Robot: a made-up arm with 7 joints.
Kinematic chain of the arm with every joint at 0, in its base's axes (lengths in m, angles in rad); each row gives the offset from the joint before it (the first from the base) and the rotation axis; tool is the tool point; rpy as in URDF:
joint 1: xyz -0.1 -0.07 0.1 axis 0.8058 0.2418 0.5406
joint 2: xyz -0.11 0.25 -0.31 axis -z
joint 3: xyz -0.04 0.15 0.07 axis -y
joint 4: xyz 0.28 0 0.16 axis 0.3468 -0.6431 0.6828
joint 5: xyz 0.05 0 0 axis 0.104 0.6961 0.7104
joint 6: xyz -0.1 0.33 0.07 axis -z
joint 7: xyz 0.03 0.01 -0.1 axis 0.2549 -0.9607 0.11
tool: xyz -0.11 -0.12 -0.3 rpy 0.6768 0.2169 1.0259
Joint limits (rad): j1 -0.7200..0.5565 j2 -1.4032..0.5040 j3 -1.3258..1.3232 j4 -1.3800..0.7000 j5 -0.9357..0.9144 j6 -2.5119..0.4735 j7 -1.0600..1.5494
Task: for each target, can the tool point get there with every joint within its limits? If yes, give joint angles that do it. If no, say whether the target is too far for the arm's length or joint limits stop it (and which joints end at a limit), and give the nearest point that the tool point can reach.
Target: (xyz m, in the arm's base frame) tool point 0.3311 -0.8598 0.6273
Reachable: no: joint limits stop it (at a limit: joint 1, joint 2, joint 5, joint 7) | nearest point 0.3089 -0.4057 0.2168 | short by 0.613 m
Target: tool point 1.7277 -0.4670 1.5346
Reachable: no: too far | nearest point 0.6801 -0.0389 0.3069 | short by 1.670 m
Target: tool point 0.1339 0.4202 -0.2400
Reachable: yes | joints -0.4056 -0.0096 1.1074 -0.6240 0.1991 -0.8884 0.1739
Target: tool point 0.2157 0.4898 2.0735
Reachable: no: too far | nearest point -0.0601 0.4300 0.9736 | short by 1.136 m
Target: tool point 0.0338 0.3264 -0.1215
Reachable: yes | joints -0.1754 0.2304 0.6281 0.1743 0.0152 -0.8510 -0.5706
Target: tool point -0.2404 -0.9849 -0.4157
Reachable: no: joint limits stop it (at a limit: joint 1, joint 2, joint 3, joint 4, joint 5) | nearest point -0.2362 -0.6059 -0.5523 | short by 0.403 m
